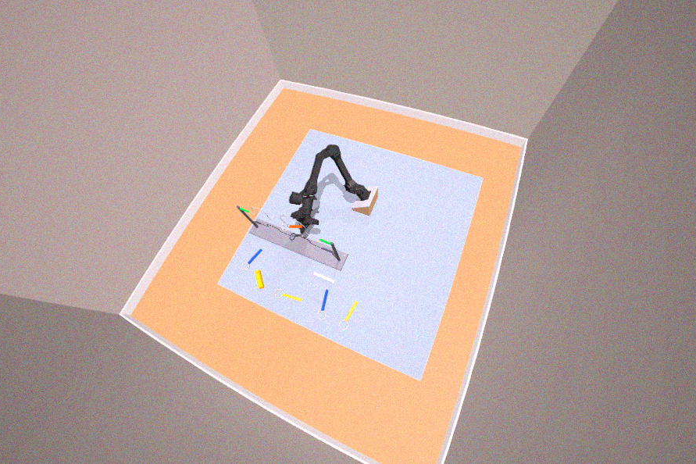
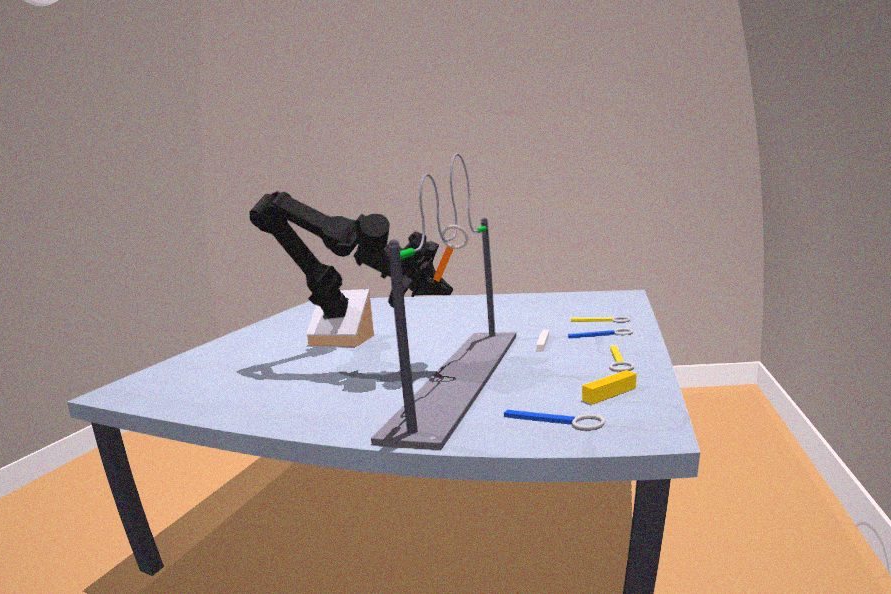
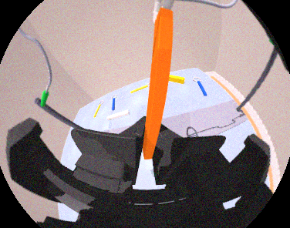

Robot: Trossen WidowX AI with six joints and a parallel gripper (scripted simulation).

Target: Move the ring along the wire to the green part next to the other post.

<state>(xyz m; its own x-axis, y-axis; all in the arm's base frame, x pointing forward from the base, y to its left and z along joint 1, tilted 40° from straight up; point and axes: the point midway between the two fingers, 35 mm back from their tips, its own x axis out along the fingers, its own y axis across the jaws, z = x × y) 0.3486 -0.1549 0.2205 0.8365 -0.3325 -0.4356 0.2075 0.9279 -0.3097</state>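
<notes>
Right now my gripper tip is 4 cm to the left of the ring with orange handle and 8 cm below it. Also, from my gripper tip: yellow block (31 cm ahead, 19 cm to the right, 15 cm below); ring with blue handle (23 cm ahead, 31 cm to the right, 16 cm below); white bar (17 cm ahead, 18 cm to the left, 15 cm below).
</notes>
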